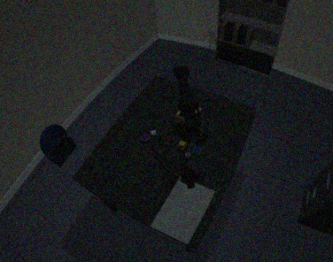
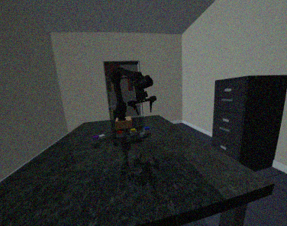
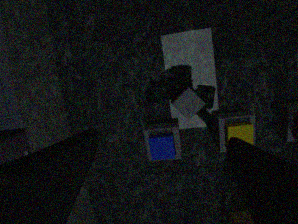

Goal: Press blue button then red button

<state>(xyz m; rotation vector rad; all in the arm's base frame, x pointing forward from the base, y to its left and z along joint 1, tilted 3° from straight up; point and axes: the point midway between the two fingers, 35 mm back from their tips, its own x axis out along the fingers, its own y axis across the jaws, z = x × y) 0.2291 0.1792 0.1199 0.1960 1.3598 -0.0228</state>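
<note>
Now: gripper tip 120 mm above the blue button, 60 mm past it and 20 mm to the right of it. Round my gripper tip: red button (180 mm to the right, 120 mm below, 30 mm behind); then pale block (300 mm to the right, 140 mm below, 30 mm behind); then yellow button (120 mm below, 90 mm to the right, 40 mm behind).
</note>
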